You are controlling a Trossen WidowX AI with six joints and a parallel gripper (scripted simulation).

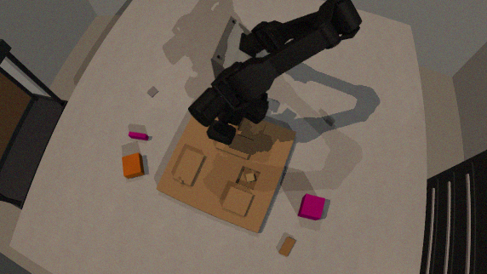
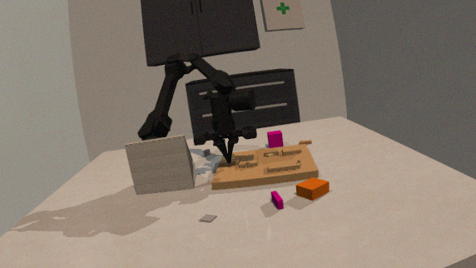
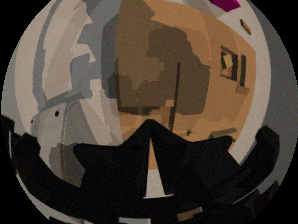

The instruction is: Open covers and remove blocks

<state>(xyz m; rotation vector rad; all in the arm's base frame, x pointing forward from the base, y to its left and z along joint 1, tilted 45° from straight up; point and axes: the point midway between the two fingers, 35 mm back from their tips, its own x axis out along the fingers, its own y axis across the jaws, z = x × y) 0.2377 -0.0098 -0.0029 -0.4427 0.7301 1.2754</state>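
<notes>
Right now the tan puzzle board is 100 mm ahead of my gripper tip, 30 mm to the right of it and 20 mm below it. Also, from my gripper tip: magenta bar: 290 mm to the right, 60 mm ahead, 20 mm below; grey block: 280 mm to the left, 50 mm behind, 30 mm below; magenta cube: 230 mm to the left, 210 mm ahead, 10 mm below.
</notes>
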